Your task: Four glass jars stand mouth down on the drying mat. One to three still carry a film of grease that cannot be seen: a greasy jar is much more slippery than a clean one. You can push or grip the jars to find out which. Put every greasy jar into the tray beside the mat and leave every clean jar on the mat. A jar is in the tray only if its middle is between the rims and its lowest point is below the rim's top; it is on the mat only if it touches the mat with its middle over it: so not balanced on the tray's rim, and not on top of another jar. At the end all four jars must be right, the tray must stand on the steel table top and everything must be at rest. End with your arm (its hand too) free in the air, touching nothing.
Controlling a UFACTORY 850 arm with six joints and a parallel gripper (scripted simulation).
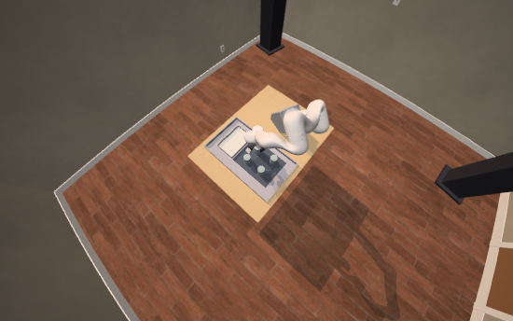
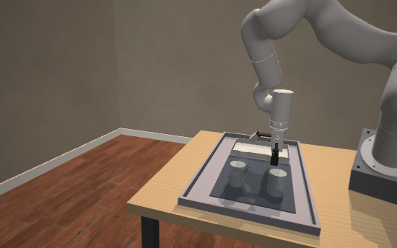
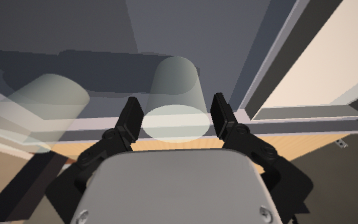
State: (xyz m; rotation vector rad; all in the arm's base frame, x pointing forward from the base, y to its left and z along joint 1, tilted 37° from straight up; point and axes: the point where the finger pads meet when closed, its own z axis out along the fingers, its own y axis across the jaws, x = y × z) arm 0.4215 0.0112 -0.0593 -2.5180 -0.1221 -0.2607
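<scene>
My gripper is now 6 cm short of the dark drying mat, 10 cm to the right of it and 7 cm above it. Also, from my hand: cream tray (10 cm ahead, 22 cm to the right, 6 cm below).
</scene>
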